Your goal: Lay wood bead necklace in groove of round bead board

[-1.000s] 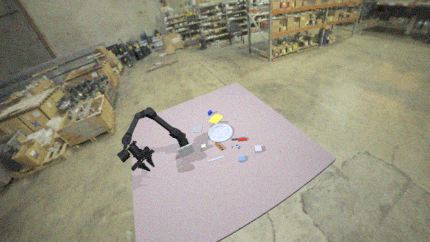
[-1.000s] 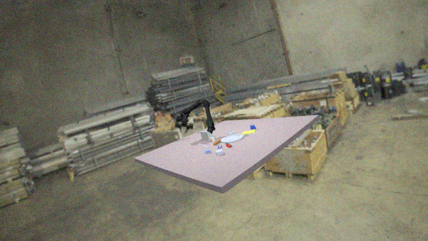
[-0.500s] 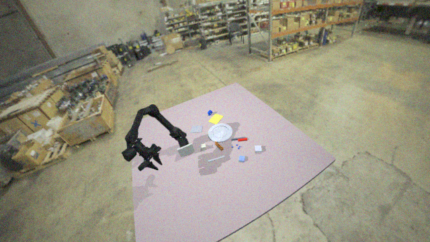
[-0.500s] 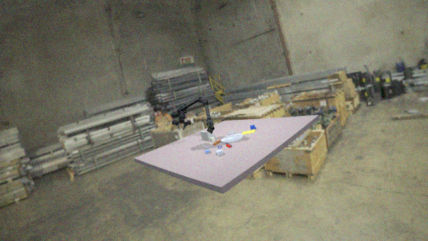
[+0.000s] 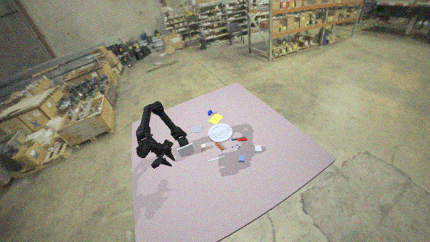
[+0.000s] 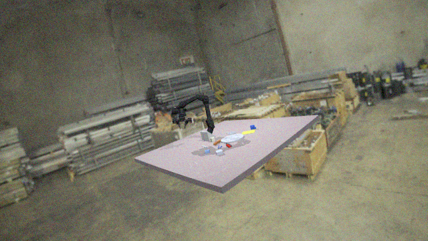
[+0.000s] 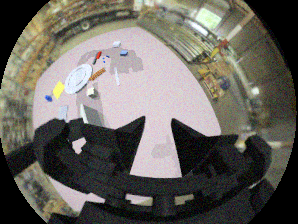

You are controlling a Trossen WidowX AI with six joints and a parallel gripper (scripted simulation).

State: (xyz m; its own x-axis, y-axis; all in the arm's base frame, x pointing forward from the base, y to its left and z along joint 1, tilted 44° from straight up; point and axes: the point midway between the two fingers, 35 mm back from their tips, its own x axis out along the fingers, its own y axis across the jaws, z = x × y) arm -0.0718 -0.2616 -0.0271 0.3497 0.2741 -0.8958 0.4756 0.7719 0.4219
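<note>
My gripper tip is now 21 cm short of the cream cube, 17 cm to the right of it and 15 cm above it. Round my gripper tip: white stick (26 cm ahead, 4 cm to the left, 17 cm below); blue block (42 cm ahead, 4 cm to the right, 16 cm below); grey plate (20 cm ahead, 40 cm to the left, 17 cm below).
</note>
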